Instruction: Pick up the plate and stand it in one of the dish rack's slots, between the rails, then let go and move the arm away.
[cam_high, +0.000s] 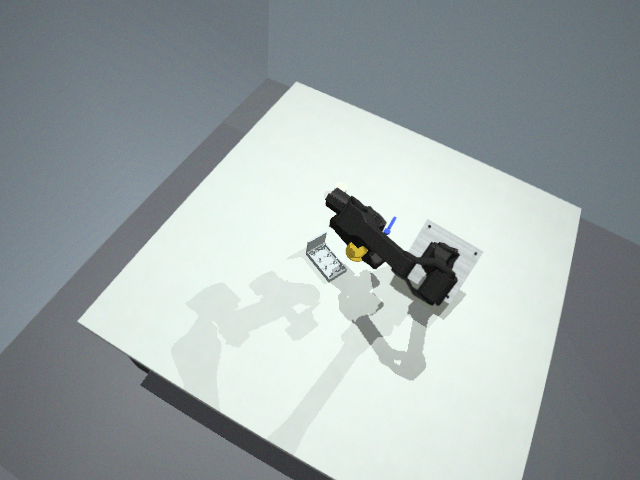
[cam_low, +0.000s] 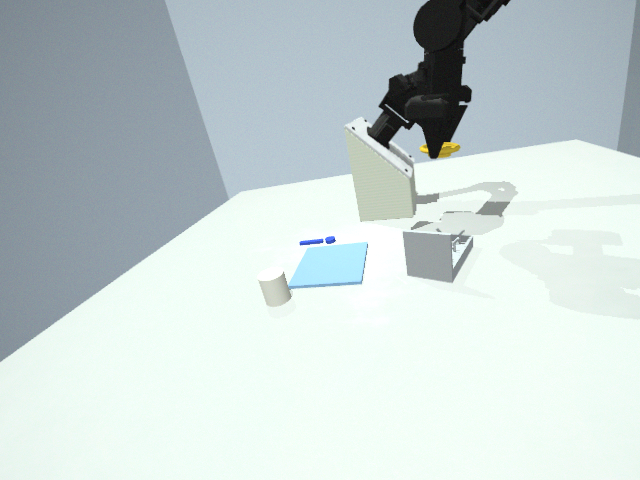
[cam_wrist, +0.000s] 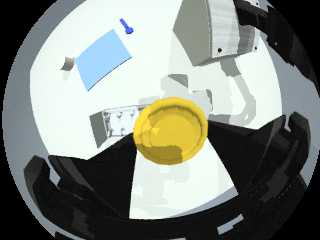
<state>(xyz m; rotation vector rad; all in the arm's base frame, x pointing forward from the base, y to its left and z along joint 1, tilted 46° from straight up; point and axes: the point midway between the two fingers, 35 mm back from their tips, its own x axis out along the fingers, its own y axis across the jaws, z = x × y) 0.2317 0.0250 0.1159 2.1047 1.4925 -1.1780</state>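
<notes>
Right now my gripper tip is 14 cm above the grey dish rack, 9 cm short of it and 2 cm to the left of it. Also, from my gripper tip: small blue spoon (25 cm to the right, 16 cm below, 6 cm behind); yellow plate (1 cm above); white cup (30 cm to the right, 15 cm ahead, 14 cm below).
</notes>
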